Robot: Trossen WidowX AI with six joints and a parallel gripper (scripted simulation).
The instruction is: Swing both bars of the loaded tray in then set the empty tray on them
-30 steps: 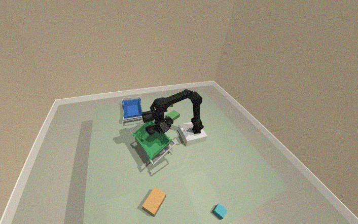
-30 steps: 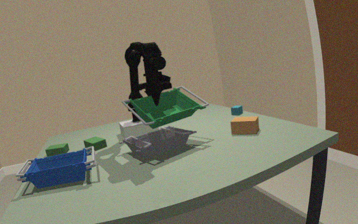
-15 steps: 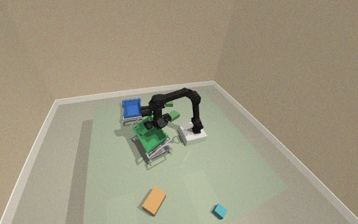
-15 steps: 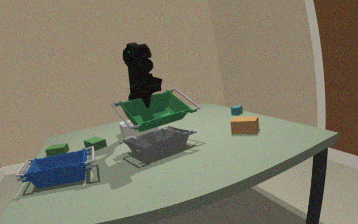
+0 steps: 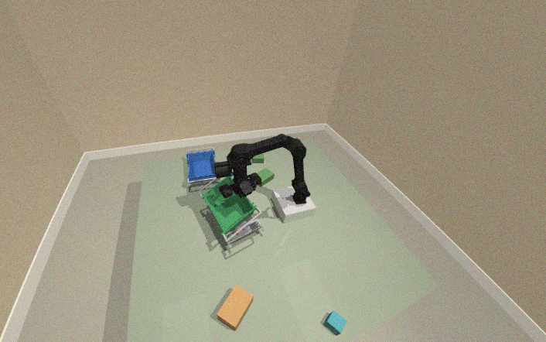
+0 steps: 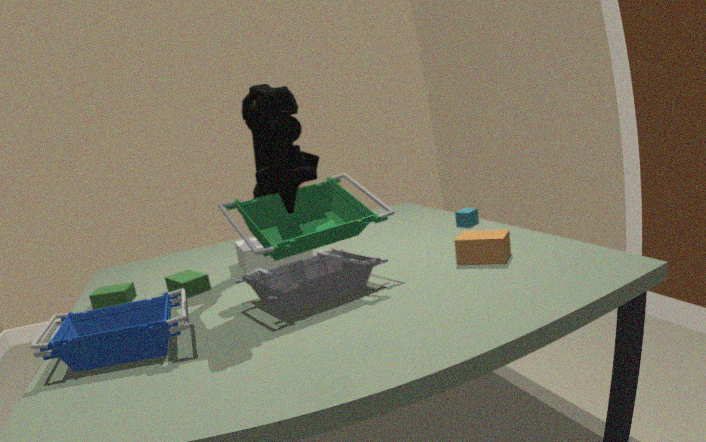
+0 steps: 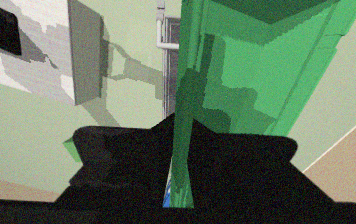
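My gripper tip is now 70 mm short of the green tray and 30 mm to the right of it. Round my gripper tip: orange block (420 mm to the left, 150 mm below, 80 mm ahead); cyan block (560 mm to the left, 270 mm behind, 160 mm below); red block (170 mm below, 90 mm ahead, 30 mm to the right).
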